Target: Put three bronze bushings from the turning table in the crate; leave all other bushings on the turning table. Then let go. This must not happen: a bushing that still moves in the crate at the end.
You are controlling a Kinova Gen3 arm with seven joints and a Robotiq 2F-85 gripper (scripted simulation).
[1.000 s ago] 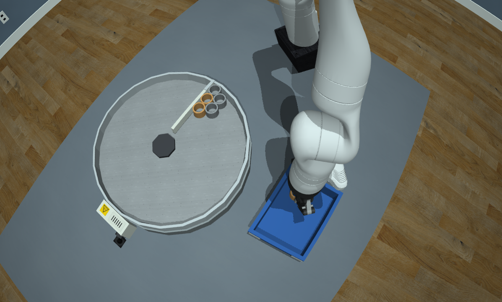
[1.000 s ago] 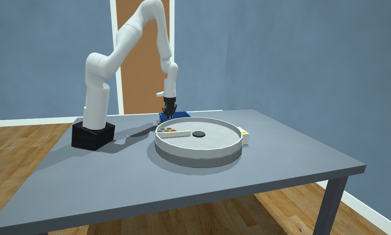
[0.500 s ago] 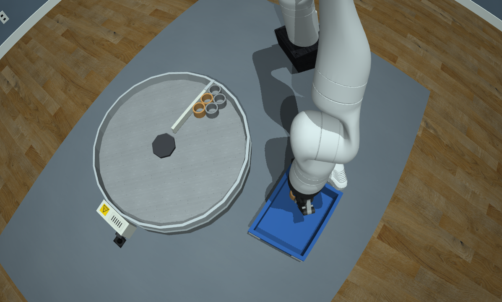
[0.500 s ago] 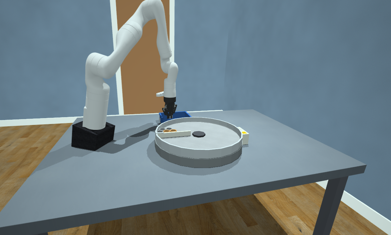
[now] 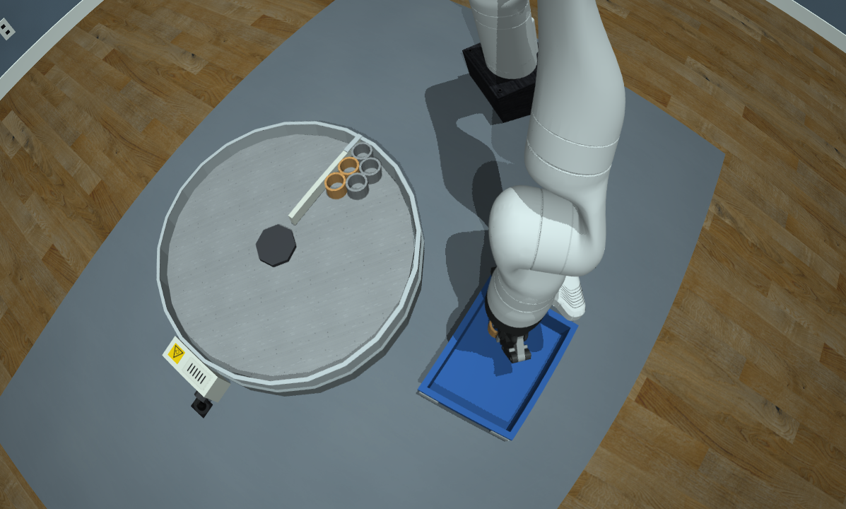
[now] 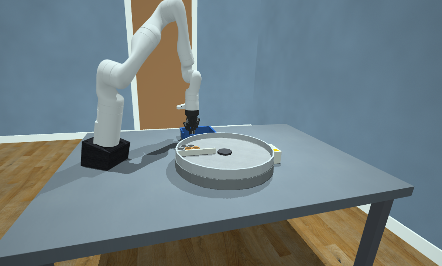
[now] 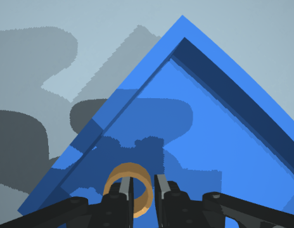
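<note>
My hand is 4 cm short of the blue crate, 2 cm to the right of it and 1 cm above it. Also, from my hand: turning table (10 cm ahead, 33 cm to the right, 1 cm above).
</note>
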